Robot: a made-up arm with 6 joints.
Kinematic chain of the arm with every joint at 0, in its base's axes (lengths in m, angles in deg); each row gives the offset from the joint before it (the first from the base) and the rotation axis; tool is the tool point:
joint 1: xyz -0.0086 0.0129 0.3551 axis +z
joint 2: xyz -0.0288 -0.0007 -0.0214 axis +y
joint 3: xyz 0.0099 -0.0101 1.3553 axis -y
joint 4: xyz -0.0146 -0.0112 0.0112 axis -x
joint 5: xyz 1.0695 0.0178 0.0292 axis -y
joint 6: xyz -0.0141 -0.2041 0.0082 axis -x
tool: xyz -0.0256 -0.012 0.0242
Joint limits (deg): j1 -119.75..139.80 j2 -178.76..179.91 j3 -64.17..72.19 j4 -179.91..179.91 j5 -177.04..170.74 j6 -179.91..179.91
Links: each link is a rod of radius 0.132 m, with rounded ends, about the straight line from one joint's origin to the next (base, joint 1, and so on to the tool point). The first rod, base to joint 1, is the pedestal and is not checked.
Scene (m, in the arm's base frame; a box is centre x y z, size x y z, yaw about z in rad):
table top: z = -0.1
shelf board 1: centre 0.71 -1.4 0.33 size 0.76 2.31 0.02 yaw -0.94
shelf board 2: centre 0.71 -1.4 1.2 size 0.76 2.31 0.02 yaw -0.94
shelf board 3: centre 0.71 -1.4 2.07 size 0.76 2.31 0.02 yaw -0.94
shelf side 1: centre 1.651 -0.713 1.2 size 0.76 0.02 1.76 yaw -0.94
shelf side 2: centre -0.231 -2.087 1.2 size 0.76 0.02 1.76 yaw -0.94
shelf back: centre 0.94 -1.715 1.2 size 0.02 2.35 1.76 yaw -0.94
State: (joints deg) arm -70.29 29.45 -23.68 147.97 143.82 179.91
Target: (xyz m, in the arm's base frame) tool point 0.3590 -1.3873 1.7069
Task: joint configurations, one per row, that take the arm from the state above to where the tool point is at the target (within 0.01 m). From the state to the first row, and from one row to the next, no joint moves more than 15 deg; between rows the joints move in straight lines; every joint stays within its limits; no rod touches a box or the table.
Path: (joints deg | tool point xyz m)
1: -74.77 22.54 -36.08 149.39 144.02 179.63 | 0.4241 -1.0531 0.6893
2: -79.25 15.63 -48.49 150.82 144.22 179.35 | 0.2952 -0.8415 0.6845
3: -83.96 9.10 -35.01 148.54 143.76 179.28 | 0.2364 -1.0095 0.9692
4: -88.66 2.57 -21.53 146.27 143.30 179.21 | 0.1494 -1.0641 1.3242
5: -93.37 -3.95 -8.05 143.99 142.83 179.14 | 0.0623 -0.9811 1.7069
6: -86.84 5.78 2.84 143.05 142.82 179.52 | 0.1862 -1.1956 1.7263
7: -80.30 15.51 13.73 142.10 142.82 179.91 | 0.3591 -1.3872 1.7070

